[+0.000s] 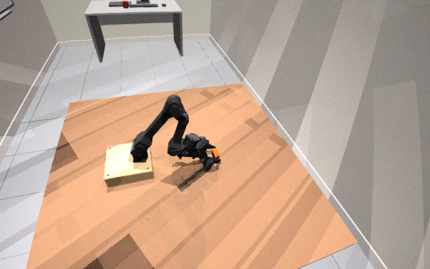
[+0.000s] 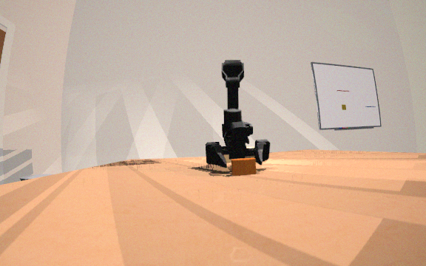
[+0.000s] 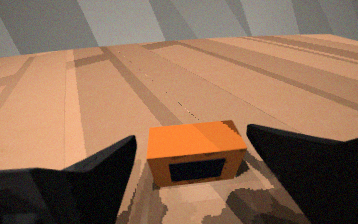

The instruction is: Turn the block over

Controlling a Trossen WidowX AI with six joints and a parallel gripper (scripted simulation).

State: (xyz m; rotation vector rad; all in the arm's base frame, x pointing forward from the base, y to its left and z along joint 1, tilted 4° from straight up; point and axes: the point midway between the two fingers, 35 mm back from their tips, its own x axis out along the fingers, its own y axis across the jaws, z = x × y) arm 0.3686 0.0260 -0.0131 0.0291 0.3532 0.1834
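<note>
Right now the orange block is 20 mm behind my gripper tip and 10 mm below it.
</note>
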